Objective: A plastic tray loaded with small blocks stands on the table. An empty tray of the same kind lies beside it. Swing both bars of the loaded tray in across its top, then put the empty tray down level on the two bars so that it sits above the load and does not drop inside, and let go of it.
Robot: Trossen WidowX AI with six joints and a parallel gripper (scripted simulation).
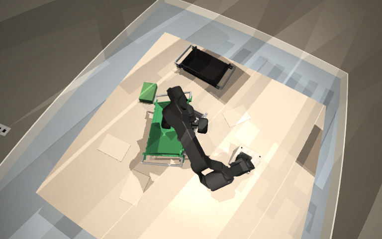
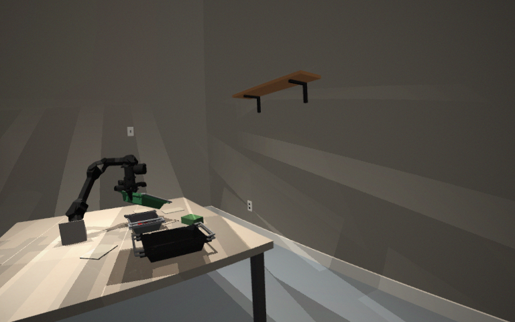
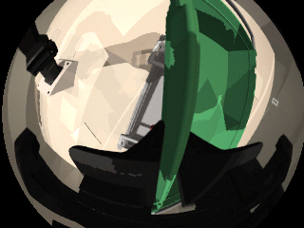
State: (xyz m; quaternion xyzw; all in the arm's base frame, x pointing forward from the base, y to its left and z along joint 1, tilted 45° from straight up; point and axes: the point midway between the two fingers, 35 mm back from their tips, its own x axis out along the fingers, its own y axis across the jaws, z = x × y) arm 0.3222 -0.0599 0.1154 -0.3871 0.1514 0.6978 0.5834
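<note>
Right now my gripper tip is 80 mm short of the green tray and 30 mm to the right of it. From my gripper tip the other things lie so: green block: 320 mm ahead, 150 mm to the right, 150 mm below.
</note>
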